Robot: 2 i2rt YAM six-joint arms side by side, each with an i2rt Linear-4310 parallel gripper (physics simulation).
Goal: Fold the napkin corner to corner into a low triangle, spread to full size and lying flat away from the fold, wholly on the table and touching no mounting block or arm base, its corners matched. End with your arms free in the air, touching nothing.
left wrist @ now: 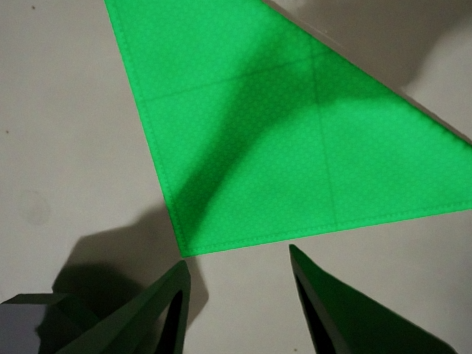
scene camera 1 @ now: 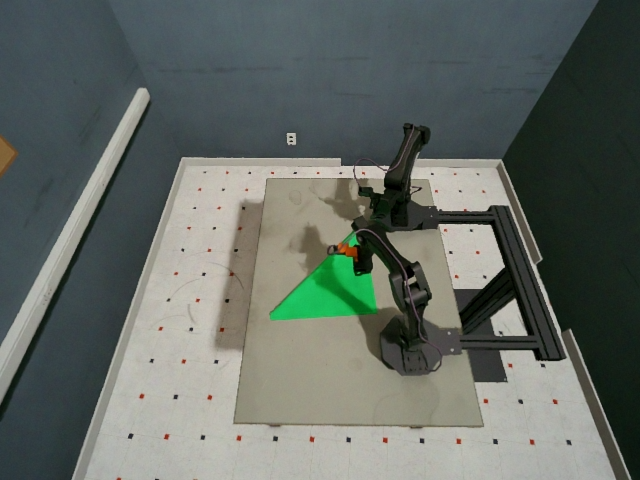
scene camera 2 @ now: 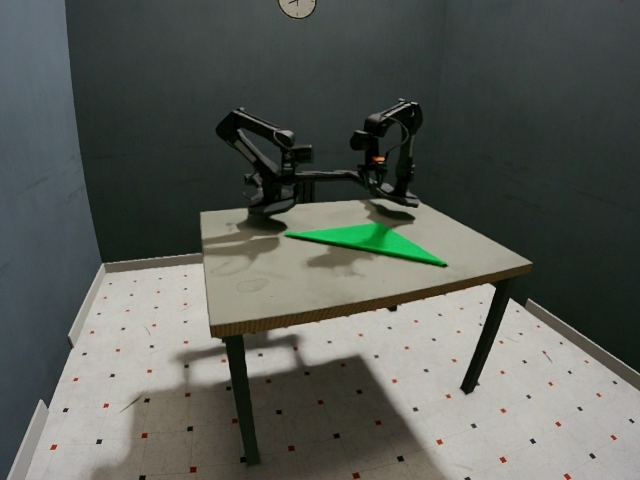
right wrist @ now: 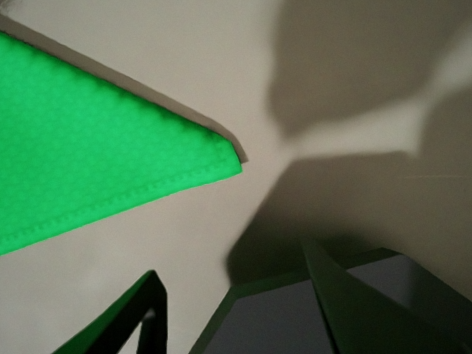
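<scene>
The green napkin [scene camera 1: 330, 294] [scene camera 2: 356, 237] [left wrist: 250, 150] [right wrist: 100, 150] lies as a triangle on the table. Its square corner shows as one sharp point in the left wrist view, with no second layer sticking out. A thin shadow runs along the long folded edge. One tip, slightly blunt, shows in the right wrist view, apart from the dark block. In scene camera 1 the arms partly hide the napkin's upper end. My left gripper [left wrist: 237, 261] is open and empty above the table by the square corner. My right gripper [right wrist: 230, 264] is open and empty, raised above the table past the tip.
A dark mounting block [right wrist: 270, 320] lies below the right fingers, and the left arm's base [scene camera 1: 398, 346] stands at the lower right of the table [scene camera 1: 305, 382]. A black frame [scene camera 1: 522, 279] joins the bases beyond the table's right edge.
</scene>
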